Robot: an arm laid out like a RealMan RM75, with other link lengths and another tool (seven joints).
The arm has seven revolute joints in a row. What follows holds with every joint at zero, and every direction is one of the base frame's. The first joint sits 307.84 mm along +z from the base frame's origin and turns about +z. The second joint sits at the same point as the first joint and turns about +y. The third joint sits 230.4 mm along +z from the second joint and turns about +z. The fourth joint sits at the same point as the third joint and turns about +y. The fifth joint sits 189 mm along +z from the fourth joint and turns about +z. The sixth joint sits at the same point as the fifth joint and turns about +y. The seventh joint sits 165.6 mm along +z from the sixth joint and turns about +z. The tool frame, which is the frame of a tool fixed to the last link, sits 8 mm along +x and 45 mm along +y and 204 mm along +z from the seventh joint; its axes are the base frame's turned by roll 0, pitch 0.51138 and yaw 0.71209 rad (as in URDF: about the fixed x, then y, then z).
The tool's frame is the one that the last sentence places.
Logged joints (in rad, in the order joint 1, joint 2, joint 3, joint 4, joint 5, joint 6, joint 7), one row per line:
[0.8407, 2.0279, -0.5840, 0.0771, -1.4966, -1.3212, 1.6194]
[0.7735, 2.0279, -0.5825, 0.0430, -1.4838, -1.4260, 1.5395]
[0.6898, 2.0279, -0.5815, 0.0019, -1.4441, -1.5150, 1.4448]
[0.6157, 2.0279, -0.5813, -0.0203, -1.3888, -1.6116, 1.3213]
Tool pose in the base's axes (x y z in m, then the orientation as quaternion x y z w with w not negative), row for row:
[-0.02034, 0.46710, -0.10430, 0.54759, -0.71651, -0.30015, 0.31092]
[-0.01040, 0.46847, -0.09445, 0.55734, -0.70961, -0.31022, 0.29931]
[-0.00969, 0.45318, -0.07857, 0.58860, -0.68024, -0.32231, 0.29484]
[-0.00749, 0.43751, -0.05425, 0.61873, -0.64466, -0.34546, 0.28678]
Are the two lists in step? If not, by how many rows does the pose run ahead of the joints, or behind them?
The pose runs 2 rows behind the joints: the pose in row i belongs to the joints in row i - 2.
